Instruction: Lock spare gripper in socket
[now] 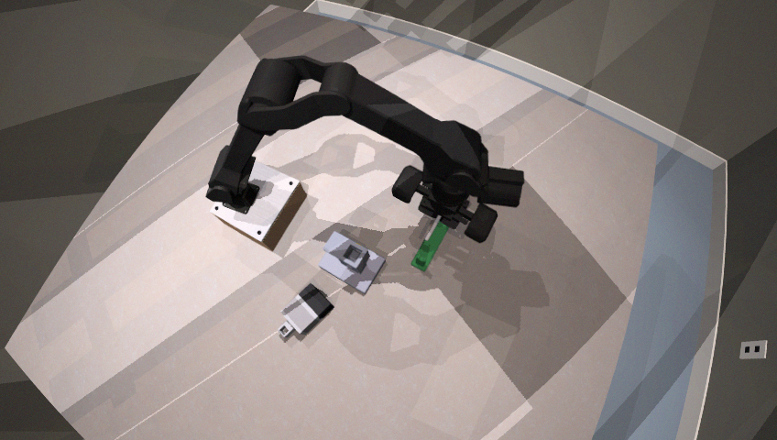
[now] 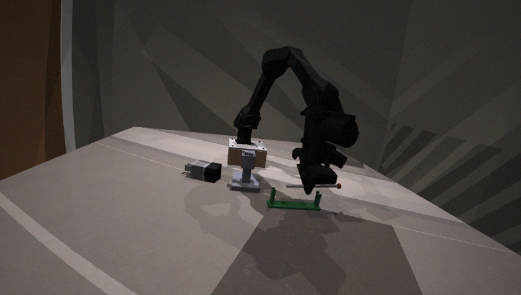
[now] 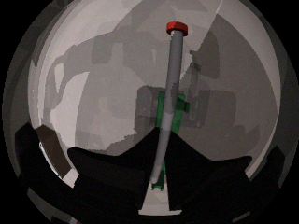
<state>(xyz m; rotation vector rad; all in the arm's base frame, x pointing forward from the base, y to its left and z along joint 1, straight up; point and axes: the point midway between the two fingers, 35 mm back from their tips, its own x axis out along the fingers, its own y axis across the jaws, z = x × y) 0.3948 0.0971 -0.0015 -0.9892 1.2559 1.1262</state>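
My gripper tip is 3 cm to the left of the green cradle and 1 cm above it. From my gripper tip the other things lie so: grey mount 13 cm behind, 14 cm to the right, 2 cm above; then spare gripper 19 cm behind, 27 cm to the right, 1 cm below.
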